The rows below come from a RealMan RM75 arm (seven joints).
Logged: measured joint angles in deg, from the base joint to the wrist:
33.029 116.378 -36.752 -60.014 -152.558 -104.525 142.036
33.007 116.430 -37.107 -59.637 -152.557 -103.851 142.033
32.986 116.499 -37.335 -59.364 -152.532 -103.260 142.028
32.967 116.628 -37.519 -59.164 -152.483 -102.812 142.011
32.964 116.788 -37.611 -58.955 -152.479 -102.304 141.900
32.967 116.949 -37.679 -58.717 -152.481 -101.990 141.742
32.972 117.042 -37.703 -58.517 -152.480 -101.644 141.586
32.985 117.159 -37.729 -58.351 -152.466 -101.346 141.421
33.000 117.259 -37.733 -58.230 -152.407 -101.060 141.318
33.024 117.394 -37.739 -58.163 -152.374 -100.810 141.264
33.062 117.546 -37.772 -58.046 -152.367 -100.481 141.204
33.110 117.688 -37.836 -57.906 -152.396 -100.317 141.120
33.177 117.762 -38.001 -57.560 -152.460 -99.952 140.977
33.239 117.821 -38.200 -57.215 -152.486 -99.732 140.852
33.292 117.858 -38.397 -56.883 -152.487 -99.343 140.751
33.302 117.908 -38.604 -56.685 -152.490 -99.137 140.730
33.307 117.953 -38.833 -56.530 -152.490 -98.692 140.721
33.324 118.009 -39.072 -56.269 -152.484 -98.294 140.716
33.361 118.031 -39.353 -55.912 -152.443 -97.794 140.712
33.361 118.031 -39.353 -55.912 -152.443 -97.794 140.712
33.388 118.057 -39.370 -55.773 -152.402 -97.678 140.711
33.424 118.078 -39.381 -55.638 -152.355 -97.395 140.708
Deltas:
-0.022 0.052 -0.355 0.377 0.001 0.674 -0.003
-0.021 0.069 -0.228 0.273 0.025 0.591 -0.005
-0.019 0.129 -0.184 0.200 0.049 0.448 -0.017
-0.003 0.160 -0.092 0.209 0.004 0.508 -0.111
0.003 0.161 -0.068 0.238 -0.002 0.314 -0.158
0.005 0.093 -0.024 0.200 0.001 0.346 -0.156
0.013 0.117 -0.026 0.166 0.014 0.298 -0.165
0.015 0.100 -0.004 0.121 0.059 0.286 -0.103
0.024 0.135 -0.006 0.067 0.033 0.250 -0.054
0.038 0.152 -0.033 0.117 0.007 0.329 -0.060
0.048 0.142 -0.064 0.140 -0.029 0.164 -0.084
0.067 0.074 -0.165 0.346 -0.064 0.365 -0.143
0.062 0.059 -0.199 0.345 -0.026 0.220 -0.125
0.053 0.037 -0.197 0.332 -0.001 0.389 -0.101
0.010 0.050 -0.207 0.198 -0.003 0.206 -0.021
0.005 0.045 -0.229 0.155 0.000 0.445 -0.009
0.017 0.056 -0.239 0.261 0.006 0.398 -0.005
0.037 0.022 -0.281 0.357 0.041 0.500 -0.004
0.000 0.000 0.000 0.000 0.000 0.000 0.000
0.027 0.026 -0.017 0.139 0.041 0.116 -0.001
0.036 0.021 -0.011 0.135 0.047 0.283 -0.003

